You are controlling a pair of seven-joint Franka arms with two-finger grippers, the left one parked.
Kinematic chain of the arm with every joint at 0, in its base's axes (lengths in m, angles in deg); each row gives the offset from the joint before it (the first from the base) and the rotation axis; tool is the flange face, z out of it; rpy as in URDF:
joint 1: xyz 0 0 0.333 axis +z
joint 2: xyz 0 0 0 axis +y
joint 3: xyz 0 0 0.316 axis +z
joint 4: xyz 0.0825 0 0 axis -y
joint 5: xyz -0.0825 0 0.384 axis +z
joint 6: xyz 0 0 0 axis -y
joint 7: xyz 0.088 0 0 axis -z
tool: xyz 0 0 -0.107 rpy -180 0 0
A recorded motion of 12 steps. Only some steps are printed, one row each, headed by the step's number.
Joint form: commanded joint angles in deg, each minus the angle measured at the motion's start. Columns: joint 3, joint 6, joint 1, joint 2, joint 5, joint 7, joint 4.
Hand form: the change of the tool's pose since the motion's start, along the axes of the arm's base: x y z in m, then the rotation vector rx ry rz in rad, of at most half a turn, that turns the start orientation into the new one. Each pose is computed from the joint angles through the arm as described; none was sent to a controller.
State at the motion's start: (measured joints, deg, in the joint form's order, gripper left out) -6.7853 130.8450 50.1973 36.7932 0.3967 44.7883 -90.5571
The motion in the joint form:
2: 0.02 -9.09 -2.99 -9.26 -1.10 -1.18 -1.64
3: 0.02 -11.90 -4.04 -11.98 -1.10 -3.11 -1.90
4: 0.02 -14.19 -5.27 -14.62 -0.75 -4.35 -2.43
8: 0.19 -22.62 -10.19 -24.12 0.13 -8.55 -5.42
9: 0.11 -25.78 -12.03 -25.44 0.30 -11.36 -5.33
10: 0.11 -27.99 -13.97 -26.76 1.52 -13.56 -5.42
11: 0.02 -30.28 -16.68 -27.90 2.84 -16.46 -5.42
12: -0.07 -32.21 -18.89 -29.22 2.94 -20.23 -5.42
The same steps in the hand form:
2: 0.0114 -0.0416 0.0841 -0.0198 0.0199 -0.0330
3: 0.0141 -0.0565 0.1096 -0.0228 0.0284 -0.0209
4: 0.0168 -0.0735 0.1325 -0.0182 0.0381 -0.0260
8: 0.0163 -0.1433 0.2014 -0.0136 0.0873 -0.0476
9: 0.0201 -0.1657 0.2117 -0.0264 0.1167 -0.0340
10: 0.0233 -0.1864 0.2218 -0.0140 0.1444 -0.0345
11: 0.0299 -0.2144 0.2307 0.0014 0.1745 -0.0366
12: 0.0337 -0.2394 0.2417 0.0043 0.1861 -0.0099

